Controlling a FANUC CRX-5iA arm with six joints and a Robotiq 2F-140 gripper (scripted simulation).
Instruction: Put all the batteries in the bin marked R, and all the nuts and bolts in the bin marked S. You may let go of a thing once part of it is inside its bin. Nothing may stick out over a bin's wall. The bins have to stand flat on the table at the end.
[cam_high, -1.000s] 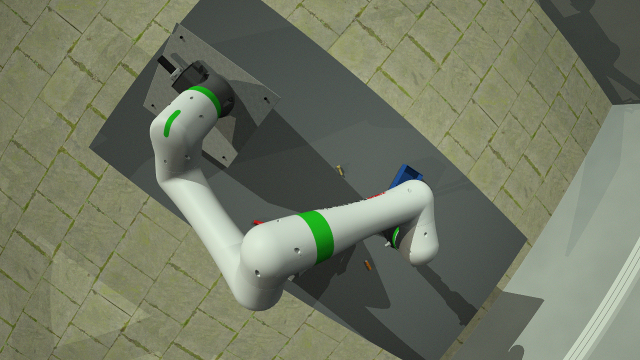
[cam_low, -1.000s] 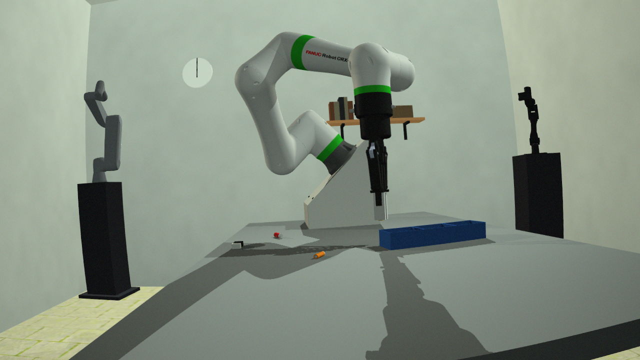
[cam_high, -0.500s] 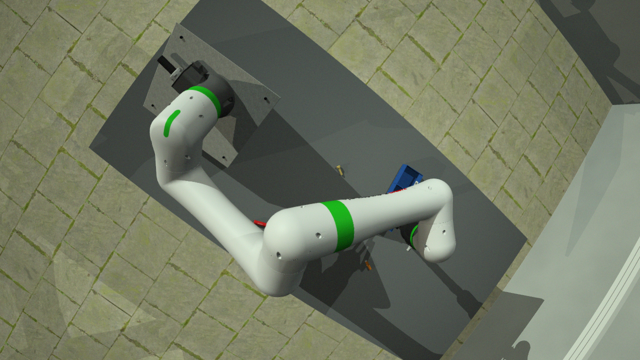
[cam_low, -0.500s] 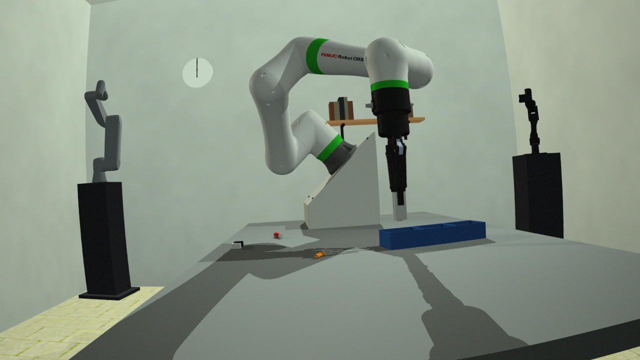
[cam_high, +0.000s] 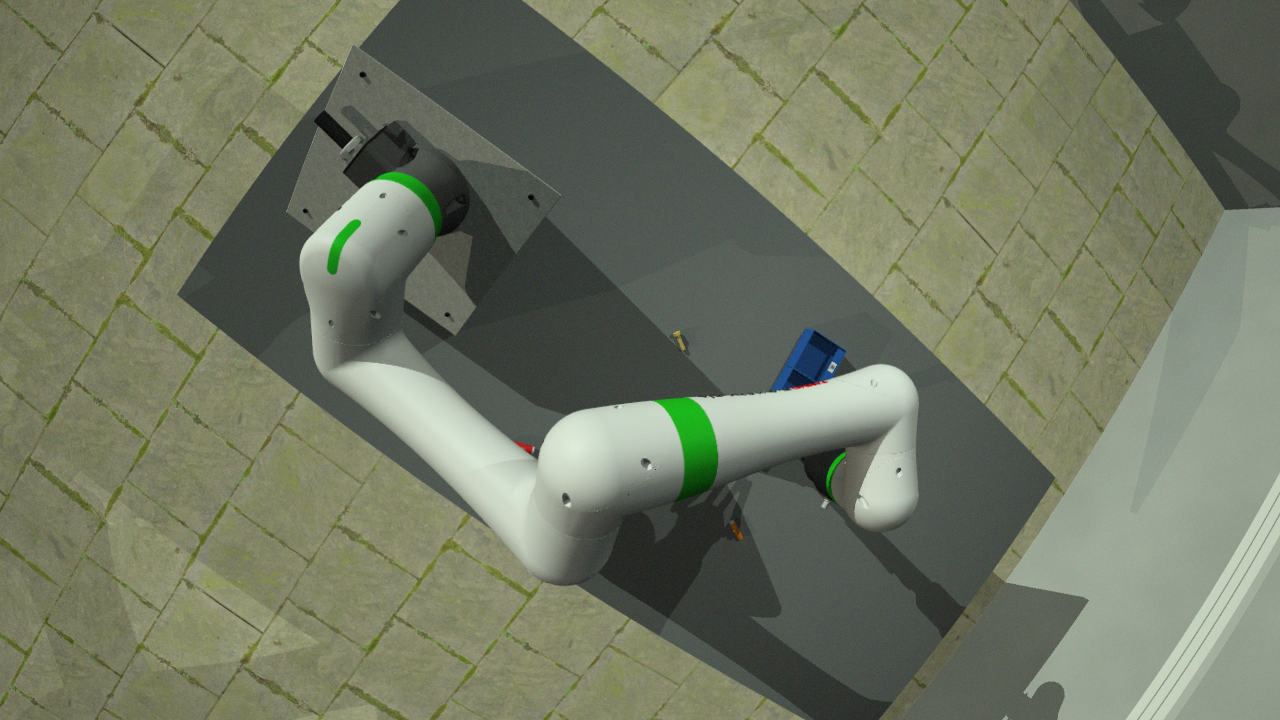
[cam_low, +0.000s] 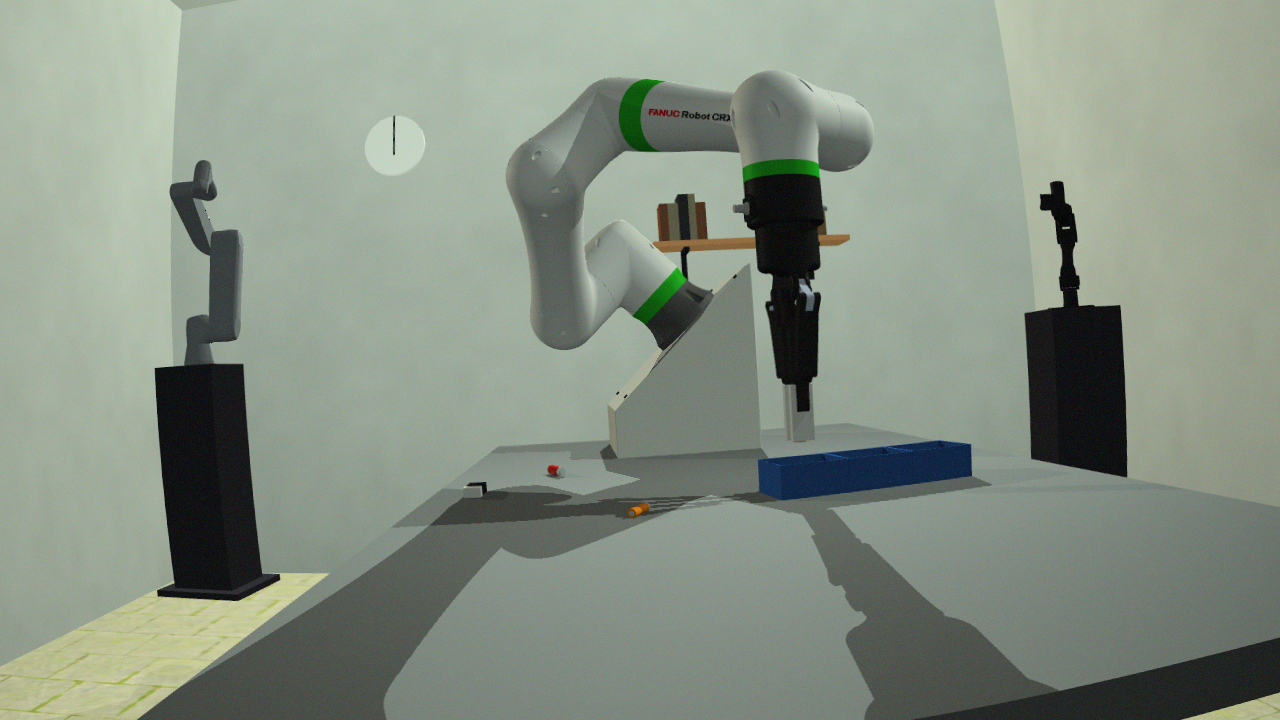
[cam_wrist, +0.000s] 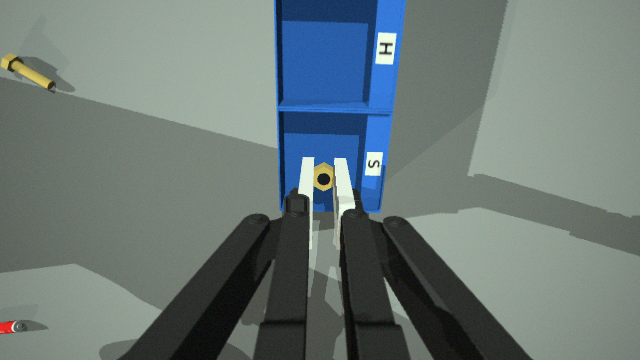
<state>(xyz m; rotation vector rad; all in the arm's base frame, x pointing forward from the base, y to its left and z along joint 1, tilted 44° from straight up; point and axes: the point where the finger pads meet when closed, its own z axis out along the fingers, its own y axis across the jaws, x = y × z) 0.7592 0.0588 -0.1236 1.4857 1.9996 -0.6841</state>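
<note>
The yellow bolt lies 26 cm behind my hand and 9 cm below it. Round my hand: orange battery (19 cm to the right, 10 cm ahead, 9 cm below); blue three-compartment bin (8 cm to the left, 7 cm below, 1 cm behind); brass nut (3 cm below).
</note>
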